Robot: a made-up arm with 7 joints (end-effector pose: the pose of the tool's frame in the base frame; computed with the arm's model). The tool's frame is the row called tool. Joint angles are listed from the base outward.
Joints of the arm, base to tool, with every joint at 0 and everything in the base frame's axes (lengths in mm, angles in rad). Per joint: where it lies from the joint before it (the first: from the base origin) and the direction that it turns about. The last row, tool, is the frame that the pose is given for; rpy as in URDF.
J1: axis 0 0 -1 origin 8.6 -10.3 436.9
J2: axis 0 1 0 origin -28.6 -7.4 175.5
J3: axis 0 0 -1 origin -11.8 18.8 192.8
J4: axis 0 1 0 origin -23.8 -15.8 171.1
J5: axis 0 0 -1 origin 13.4 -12.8 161.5
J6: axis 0 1 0 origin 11.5 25.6 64.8
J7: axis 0 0 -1 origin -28.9 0.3 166.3
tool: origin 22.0 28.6 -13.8 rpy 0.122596 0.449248 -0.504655
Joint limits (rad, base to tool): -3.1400..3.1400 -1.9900..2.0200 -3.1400..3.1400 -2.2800..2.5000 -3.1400..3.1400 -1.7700..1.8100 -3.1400..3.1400
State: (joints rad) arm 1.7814 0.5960 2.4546 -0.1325 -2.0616 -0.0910 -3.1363
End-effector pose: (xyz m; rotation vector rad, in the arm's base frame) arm 0.0212 -0.3798 1.2433 0.6061 0.3052 0.5936
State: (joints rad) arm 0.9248 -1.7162 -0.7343 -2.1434 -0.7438 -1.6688 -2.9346
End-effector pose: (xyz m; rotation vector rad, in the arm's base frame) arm -0.2485 0.0850 0.5705 0.4240 0.3925 0.8874
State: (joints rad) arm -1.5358 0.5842 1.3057 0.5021 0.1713 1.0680 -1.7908
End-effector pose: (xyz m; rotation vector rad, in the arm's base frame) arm 0.2661 0.3301 1.0932 0.4237 2.0646 0.5386
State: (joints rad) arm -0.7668 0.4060 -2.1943 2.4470 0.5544 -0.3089 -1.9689
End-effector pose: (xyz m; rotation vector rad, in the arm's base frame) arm -0.2265 0.0073 0.8036 1.9203 -0.9037 -0.6541
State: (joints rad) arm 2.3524 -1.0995 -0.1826 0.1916 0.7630 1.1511 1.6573
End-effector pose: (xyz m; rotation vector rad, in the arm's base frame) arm 0.3061 0.4170 1.0404 -0.7362 0.2448 1.2151
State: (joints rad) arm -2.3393 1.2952 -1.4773 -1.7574 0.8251 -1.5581 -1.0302
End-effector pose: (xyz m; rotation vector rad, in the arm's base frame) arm -0.0119 0.2647 0.8318 0.9431 0.4390 1.2243
